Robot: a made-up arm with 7 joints. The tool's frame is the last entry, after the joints. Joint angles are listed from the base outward. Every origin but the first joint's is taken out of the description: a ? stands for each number. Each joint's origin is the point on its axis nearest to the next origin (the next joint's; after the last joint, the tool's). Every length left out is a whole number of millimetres.
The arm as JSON. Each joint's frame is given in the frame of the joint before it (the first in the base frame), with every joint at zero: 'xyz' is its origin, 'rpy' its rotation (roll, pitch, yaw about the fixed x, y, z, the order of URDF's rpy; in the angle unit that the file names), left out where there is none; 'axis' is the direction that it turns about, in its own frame. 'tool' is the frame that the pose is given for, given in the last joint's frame.
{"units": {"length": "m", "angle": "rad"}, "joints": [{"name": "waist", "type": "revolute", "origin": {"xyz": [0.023, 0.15, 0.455]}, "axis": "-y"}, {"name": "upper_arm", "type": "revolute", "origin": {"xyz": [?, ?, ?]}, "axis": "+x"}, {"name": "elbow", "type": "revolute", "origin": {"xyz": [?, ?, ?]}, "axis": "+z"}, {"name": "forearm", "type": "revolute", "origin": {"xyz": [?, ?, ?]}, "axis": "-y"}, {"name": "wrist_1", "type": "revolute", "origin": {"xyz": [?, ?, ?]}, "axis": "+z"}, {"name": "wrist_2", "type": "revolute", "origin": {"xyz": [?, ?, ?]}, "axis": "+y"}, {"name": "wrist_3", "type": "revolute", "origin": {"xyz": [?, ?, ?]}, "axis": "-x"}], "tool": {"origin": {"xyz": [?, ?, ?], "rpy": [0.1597, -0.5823, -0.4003]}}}
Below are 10 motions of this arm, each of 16 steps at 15 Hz.
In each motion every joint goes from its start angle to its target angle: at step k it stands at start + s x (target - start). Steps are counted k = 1, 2, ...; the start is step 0. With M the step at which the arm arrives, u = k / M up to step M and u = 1 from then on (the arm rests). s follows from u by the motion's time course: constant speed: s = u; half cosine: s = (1 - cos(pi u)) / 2; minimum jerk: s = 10 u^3 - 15 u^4 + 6 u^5.
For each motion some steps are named. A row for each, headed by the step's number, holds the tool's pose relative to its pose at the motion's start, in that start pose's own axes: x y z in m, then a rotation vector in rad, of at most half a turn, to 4 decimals.
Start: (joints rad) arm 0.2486 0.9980 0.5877 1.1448 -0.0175 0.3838 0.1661
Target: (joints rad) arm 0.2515 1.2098 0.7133 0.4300 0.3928 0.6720 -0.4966
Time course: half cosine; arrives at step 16
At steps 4, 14, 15, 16:
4: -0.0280 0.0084 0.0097 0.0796 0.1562 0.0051
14: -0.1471 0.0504 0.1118 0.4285 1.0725 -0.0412
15: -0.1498 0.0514 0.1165 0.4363 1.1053 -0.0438
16: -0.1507 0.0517 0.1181 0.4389 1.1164 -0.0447

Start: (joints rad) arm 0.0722 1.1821 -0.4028 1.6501 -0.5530 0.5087 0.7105
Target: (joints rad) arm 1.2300 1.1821 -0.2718 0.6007 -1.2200 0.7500 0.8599
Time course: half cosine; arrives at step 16
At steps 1, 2, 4, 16:
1: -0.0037 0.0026 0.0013 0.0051 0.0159 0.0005
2: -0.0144 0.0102 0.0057 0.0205 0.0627 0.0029
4: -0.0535 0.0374 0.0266 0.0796 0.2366 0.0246
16: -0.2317 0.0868 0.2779 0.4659 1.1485 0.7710

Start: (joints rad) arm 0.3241 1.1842 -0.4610 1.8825 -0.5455 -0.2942 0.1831
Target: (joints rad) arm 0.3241 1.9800 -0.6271 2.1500 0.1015 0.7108 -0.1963
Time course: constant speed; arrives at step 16
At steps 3, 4, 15, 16:
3: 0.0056 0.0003 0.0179 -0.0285 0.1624 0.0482
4: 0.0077 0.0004 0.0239 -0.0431 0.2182 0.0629
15: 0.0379 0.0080 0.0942 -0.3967 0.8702 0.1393
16: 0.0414 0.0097 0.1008 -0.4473 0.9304 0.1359

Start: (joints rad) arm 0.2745 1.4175 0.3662 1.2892 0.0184 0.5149 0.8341
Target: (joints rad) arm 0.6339 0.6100 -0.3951 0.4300 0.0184 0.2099 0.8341
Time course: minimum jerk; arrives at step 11
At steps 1, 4, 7, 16:
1: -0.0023 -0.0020 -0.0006 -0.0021 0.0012 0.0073
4: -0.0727 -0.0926 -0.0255 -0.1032 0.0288 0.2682
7: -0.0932 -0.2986 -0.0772 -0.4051 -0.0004 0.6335
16: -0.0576 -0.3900 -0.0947 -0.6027 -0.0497 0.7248

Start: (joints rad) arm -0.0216 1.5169 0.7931 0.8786 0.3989 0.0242 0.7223
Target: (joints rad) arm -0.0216 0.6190 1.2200 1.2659 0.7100 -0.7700 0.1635
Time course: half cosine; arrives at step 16
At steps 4, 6, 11, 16:
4: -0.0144 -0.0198 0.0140 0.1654 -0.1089 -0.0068
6: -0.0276 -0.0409 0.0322 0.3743 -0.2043 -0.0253
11: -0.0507 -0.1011 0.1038 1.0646 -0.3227 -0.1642
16: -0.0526 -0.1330 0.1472 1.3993 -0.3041 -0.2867

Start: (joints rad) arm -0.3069 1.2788 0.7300 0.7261 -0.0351 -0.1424 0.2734
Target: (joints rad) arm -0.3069 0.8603 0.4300 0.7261 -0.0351 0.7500 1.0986
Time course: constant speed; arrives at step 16
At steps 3, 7, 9, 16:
3: 0.0017 -0.0483 0.0153 -0.2066 0.1277 0.2101
7: 0.0137 -0.1091 0.0375 -0.4598 0.2892 0.5124
9: 0.0234 -0.1375 0.0488 -0.5753 0.3677 0.6714
16: 0.0730 -0.2245 0.0851 -0.9066 0.6451 1.2553

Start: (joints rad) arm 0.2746 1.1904 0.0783 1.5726 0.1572 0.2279 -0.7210
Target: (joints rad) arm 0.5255 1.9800 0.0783 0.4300 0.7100 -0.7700 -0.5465
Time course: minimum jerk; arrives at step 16
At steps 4, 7, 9, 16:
4: -0.0396 0.0085 -0.0051 0.0268 -0.0042 -0.0238
7: -0.1434 0.0693 -0.0178 0.1599 -0.0126 -0.1209
9: -0.2122 0.1581 -0.0214 0.3295 -0.0390 -0.2429
16: -0.2597 0.3535 0.0046 0.6813 -0.1660 -0.5458

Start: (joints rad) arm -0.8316 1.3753 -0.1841 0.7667 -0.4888 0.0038 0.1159
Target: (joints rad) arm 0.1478 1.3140 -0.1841 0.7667 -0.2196 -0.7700 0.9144
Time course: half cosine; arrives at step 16
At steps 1, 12, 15, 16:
1: -0.0007 0.0020 -0.0003 0.0061 -0.0061 0.0073
12: -0.0693 0.1801 0.0497 0.5466 -0.6179 0.0656
15: -0.0815 0.2036 0.0719 0.6142 -0.6853 -0.0303
16: -0.0824 0.2052 0.0736 0.6185 -0.6892 -0.0379

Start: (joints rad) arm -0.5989 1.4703 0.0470 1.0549 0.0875 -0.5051 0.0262
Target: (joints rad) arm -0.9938 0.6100 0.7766 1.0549 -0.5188 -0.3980 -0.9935
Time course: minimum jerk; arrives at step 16
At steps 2, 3, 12, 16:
2: 0.0009 -0.0027 0.0003 0.0150 0.0089 -0.0050
3: 0.0027 -0.0082 0.0013 0.0450 0.0279 -0.0153
12: 0.0951 -0.1353 0.1357 0.4597 0.7917 -0.4494
16: 0.1170 -0.1466 0.1632 0.4452 0.8912 -0.5347

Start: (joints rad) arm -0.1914 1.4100 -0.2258 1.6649 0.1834 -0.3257 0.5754
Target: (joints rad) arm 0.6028 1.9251 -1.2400 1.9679 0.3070 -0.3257 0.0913
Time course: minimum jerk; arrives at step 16
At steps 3, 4, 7, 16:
3: 0.0010 0.0023 -0.0029 -0.0062 -0.0042 -0.0152
4: 0.0022 0.0043 -0.0054 -0.0123 -0.0071 -0.0307
7: 0.0091 0.0073 -0.0055 -0.0241 0.0091 -0.0871
16: 0.0353 -0.0177 0.0425 0.1280 0.2011 -0.1100

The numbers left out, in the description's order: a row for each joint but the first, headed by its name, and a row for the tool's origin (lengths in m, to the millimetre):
upper_arm: -0.008 0.0 -0.029
elbow: 0.0 0.006 -0.181
forearm: 0.028 -0.032 0.0
wrist_1: -0.029 0.0 -0.294
wrist_2: 0.011 0.014 0.0
wrist_3: -0.011 0.0 0.012
tool: 0.0 -0.008 -0.029

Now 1 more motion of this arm.
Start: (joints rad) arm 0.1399 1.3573 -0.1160 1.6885 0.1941 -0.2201 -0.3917
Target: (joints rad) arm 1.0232 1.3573 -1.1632 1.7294 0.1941 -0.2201 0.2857
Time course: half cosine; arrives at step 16
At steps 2, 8, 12, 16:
2: 0.0020 -0.0038 -0.0021 -0.0220 -0.0154 0.0223
8: 0.0266 -0.0424 -0.0234 -0.3100 -0.2148 0.2684
12: 0.0429 -0.0622 -0.0320 -0.5582 -0.3666 0.4260
16: 0.0484 -0.0678 -0.0330 -0.6678 -0.4248 0.4847

